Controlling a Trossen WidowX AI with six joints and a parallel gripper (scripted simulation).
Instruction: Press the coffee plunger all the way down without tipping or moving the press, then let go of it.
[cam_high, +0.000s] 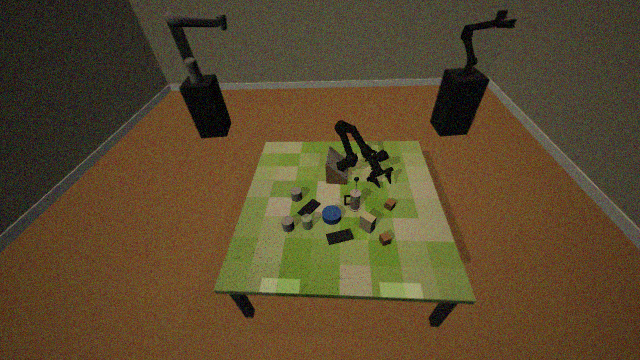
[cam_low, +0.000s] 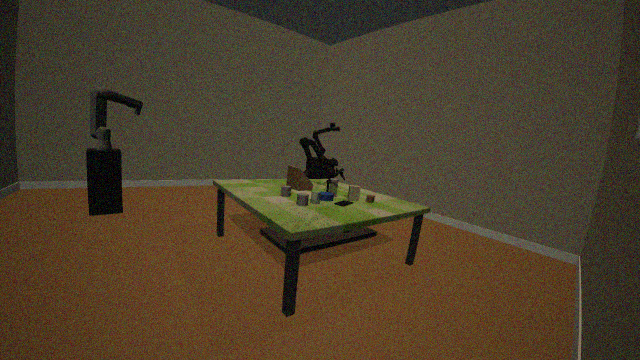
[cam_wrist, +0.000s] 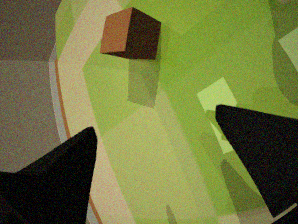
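Now: gripper tip 23 cm to the left of the coffee press, 10 cm short of it and 5 cm below it. From my gripper tip the other things lie so: blue disc: 37 cm to the right, 17 cm ahead, 5 cm below; then tan box: 27 cm ahead, 17 cm to the right, 2 cm below.
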